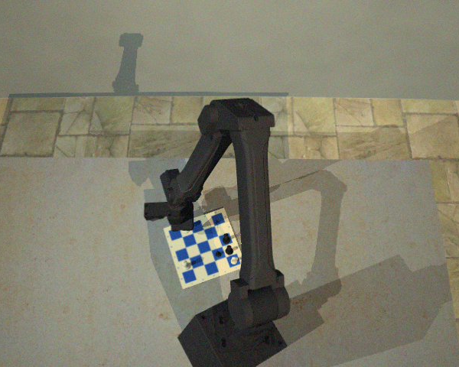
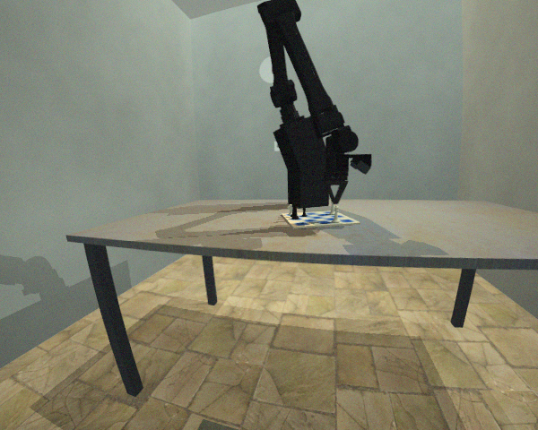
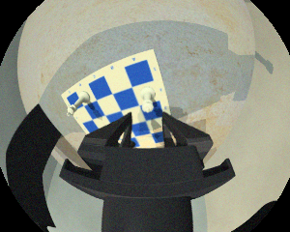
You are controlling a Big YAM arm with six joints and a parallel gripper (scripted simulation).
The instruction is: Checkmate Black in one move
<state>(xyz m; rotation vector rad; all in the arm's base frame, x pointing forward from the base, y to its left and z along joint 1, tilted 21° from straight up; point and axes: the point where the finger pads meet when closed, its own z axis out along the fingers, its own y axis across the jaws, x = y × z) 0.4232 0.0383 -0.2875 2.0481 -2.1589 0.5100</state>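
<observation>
The chessboard lies 7 cm below my hand, 7 cm behind it and 5 cm to the right of it.
</observation>
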